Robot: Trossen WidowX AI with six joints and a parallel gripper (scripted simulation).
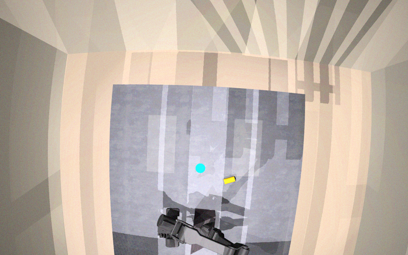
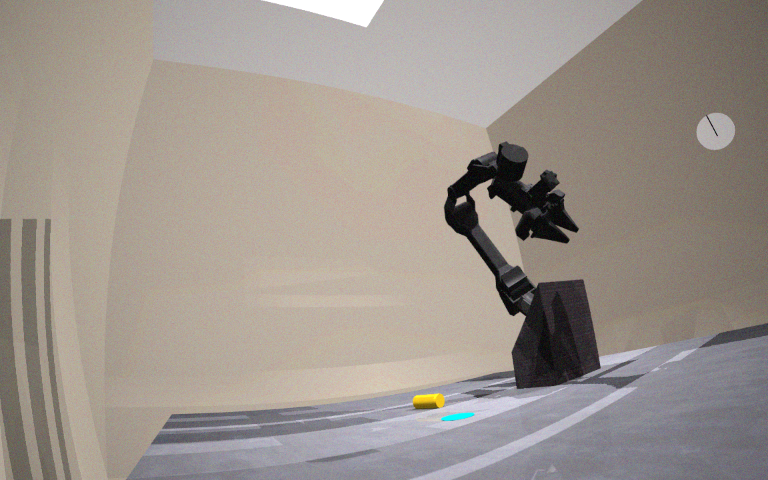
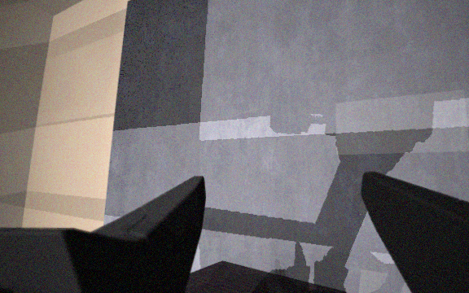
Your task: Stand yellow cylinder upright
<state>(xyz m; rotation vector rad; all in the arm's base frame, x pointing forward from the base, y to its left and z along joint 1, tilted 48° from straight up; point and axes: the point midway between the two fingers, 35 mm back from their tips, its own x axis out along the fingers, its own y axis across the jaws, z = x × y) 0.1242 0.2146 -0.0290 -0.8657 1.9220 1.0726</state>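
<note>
My gripper tip is now 350 mm to the left of the yellow tall cylinder, 290 mm above it and 170 mm short of it. Round my gripper tip: cyan circle: 300 mm below, 250 mm ahead, 170 mm to the right.
</note>
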